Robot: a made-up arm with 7 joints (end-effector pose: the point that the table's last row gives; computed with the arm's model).
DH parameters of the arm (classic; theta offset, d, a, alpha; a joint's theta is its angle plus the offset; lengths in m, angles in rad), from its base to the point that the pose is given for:
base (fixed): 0 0 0 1.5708
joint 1: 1.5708 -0.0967 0 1.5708
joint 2: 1.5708 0 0 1.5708
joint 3: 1.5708 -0.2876 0 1.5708
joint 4: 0 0 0 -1.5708
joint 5: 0 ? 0 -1.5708
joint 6: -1.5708 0 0 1.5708
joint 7: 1.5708 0 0 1.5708
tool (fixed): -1.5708 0 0 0
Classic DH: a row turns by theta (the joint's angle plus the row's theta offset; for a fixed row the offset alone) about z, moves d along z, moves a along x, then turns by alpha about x.
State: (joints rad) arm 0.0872 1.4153 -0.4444 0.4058 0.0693 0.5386 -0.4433
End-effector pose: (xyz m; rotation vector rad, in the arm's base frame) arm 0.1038 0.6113 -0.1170 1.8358 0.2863 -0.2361
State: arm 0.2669 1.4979 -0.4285 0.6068 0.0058 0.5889 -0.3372
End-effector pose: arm 0.1568 0.5933 -0.0591 1.8300 0.0645 -0.1753
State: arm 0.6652 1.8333 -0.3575 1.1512 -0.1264 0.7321 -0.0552
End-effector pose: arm 0.1627 0.4990 0.1551 1.9956 -0.3631 -0.0642
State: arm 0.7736 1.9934 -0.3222 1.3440 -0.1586 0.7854 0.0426
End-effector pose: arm 0.1251 0.4457 0.2179 2.1070 -0.4340 -0.0419
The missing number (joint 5, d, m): -0.2615
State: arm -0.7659 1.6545 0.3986 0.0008 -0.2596 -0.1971 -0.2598
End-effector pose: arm 0.0320 0.6439 0.0330 1.7669 0.2354 -0.7378
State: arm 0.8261 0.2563 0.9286 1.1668 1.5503 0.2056 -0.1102
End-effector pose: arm 0.3394 0.3819 -0.1170 -1.3575 -1.9025 1.7423
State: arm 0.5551 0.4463 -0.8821 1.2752 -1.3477 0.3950 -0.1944
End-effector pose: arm 0.3520 0.0795 -0.2659 1.6381 -1.3502 -1.6496
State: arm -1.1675 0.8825 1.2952 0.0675 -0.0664 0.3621 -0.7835
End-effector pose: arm -0.3065 0.5311 -0.1360 1.9003 1.0143 0.4485
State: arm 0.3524 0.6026 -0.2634 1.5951 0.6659 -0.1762 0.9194
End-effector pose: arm 0.3302 0.2000 -0.1666 -0.8219 -1.7558 -1.0496
